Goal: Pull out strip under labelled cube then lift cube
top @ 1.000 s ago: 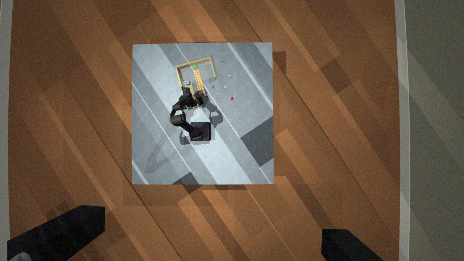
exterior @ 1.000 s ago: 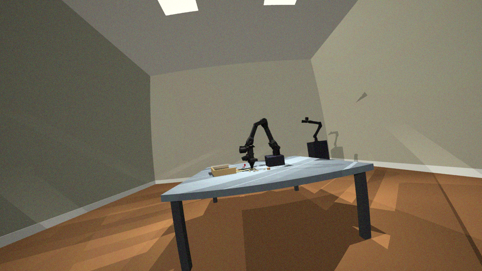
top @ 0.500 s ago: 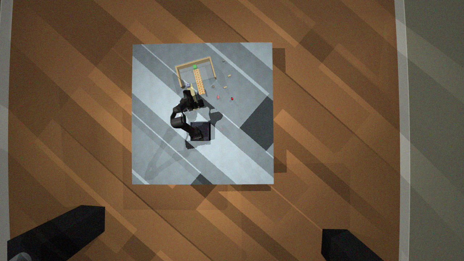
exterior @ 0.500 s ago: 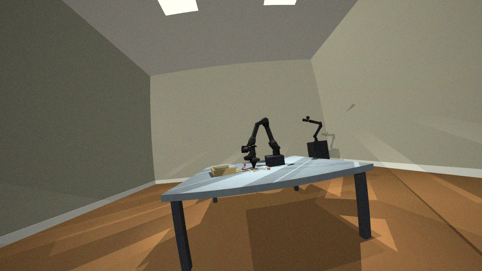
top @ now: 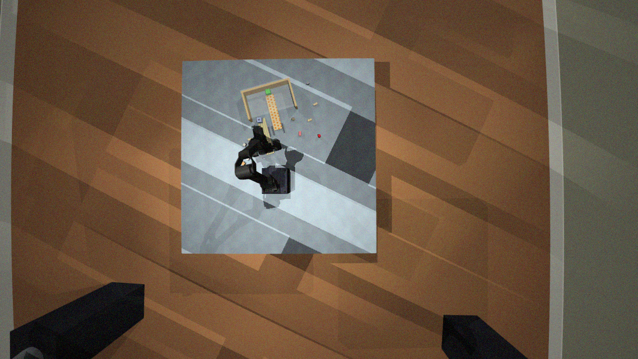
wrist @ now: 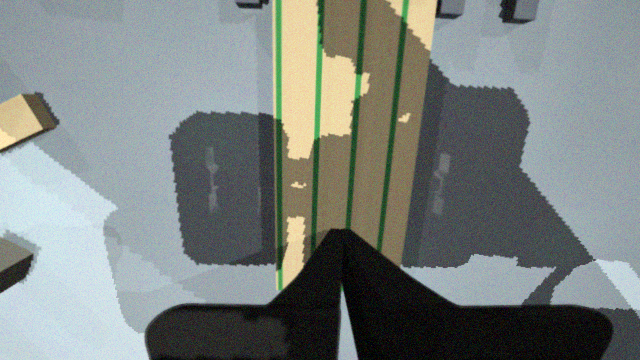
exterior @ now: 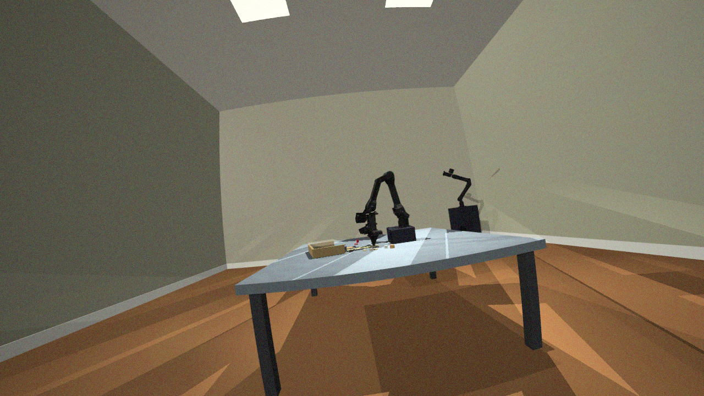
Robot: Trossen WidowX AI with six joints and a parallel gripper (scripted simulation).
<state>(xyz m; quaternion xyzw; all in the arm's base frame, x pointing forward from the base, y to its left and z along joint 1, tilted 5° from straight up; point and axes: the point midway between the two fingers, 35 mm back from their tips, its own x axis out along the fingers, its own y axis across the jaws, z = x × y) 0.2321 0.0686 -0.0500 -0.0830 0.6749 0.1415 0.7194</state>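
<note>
Right now the labelled cube is 19 cm ahead of my gripper tip, 7 cm to the left of it and 2 cm above it. From my gripper tip the other things lie so: red block: 33 cm to the right, 10 cm ahead, 1 cm above; pink block: 20 cm to the right, 12 cm ahead; orange block: 16 cm to the left, 10 cm behind.
</note>
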